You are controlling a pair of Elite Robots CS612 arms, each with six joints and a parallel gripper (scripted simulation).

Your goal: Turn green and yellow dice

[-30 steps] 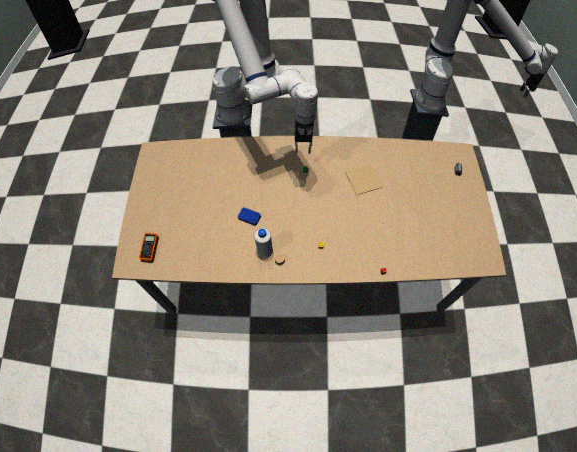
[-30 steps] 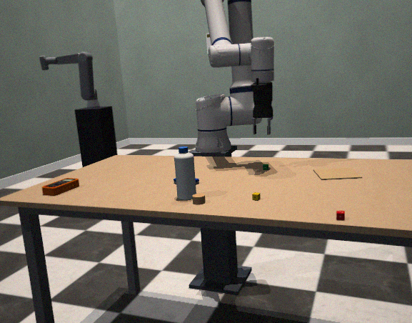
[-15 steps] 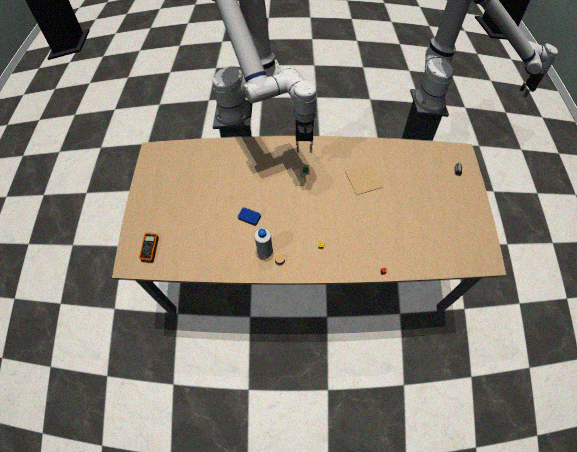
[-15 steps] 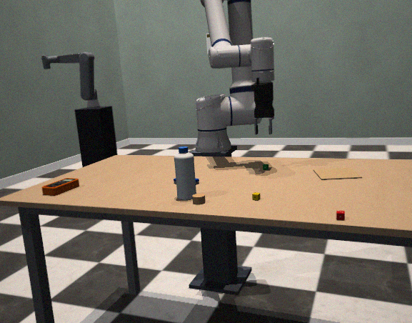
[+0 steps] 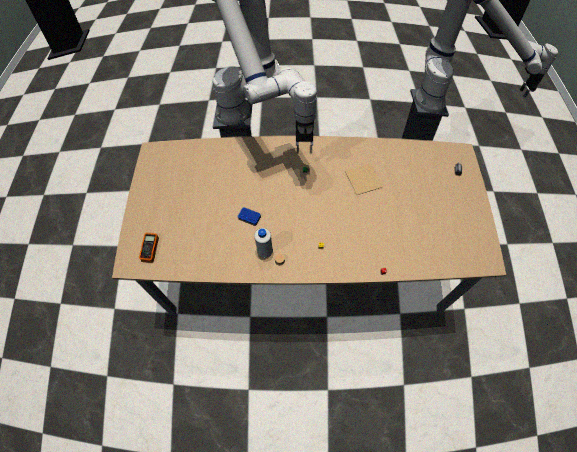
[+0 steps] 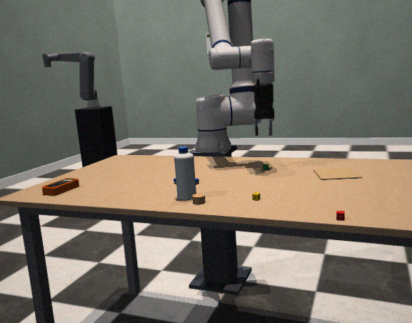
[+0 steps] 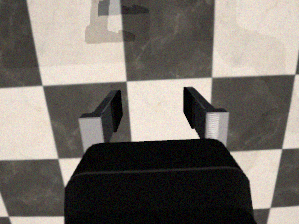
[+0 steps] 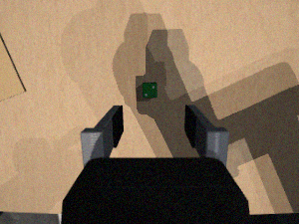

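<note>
Now: the green die 15 cm below my right hand and 1 cm ahead of it. The rest, counted from my right hand: yellow die: 40 cm ahead, 15 cm below, 2 cm to the left; then thin tan mat: 27 cm to the left, 15 cm below, 8 cm ahead; then blue box: 27 cm to the right, 22 cm ahead, 15 cm below.
</note>
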